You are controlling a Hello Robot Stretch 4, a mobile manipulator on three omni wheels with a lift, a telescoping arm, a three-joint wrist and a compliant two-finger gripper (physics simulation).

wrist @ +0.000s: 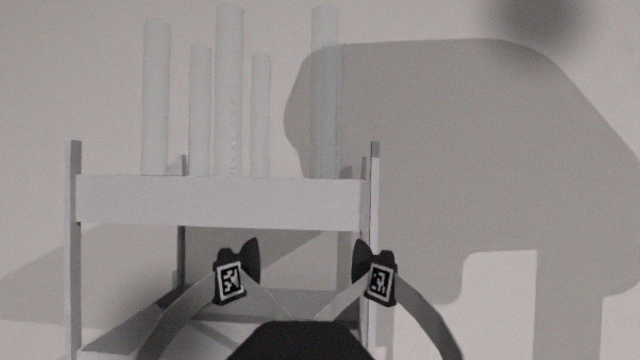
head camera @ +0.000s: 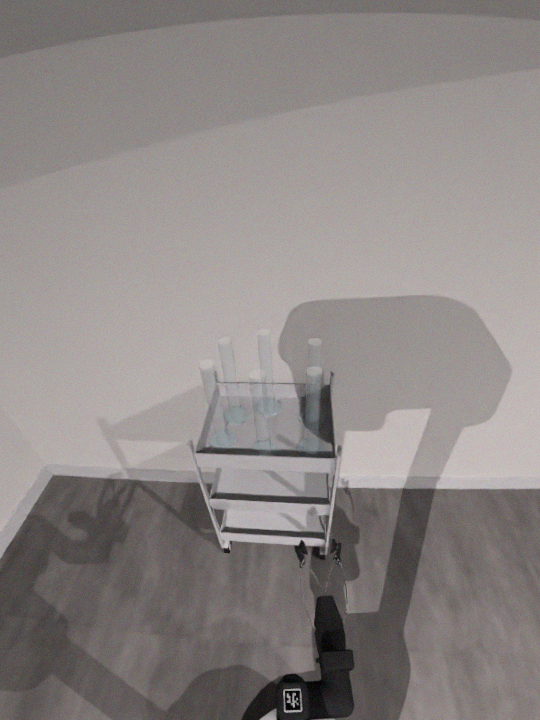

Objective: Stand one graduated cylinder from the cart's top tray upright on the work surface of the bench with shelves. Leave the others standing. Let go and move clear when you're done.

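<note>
Several clear, pale blue graduated cylinders stand upright on the cart's top tray. The front right cylinder overlaps another behind it in the wrist view. The front middle cylinder and the front left cylinder stand to its left. Their bases are hidden behind the tray wall in the wrist view. My gripper is open with nothing between the fingertips. It is in front of the cart, lower than the top tray, toward its right side. The bench with shelves does not show.
The white cart has two lower shelves and a right upright post that stands just behind my right fingertip in the wrist view. A plain wall rises behind the cart. Shadows of the robot fall on wall and floor.
</note>
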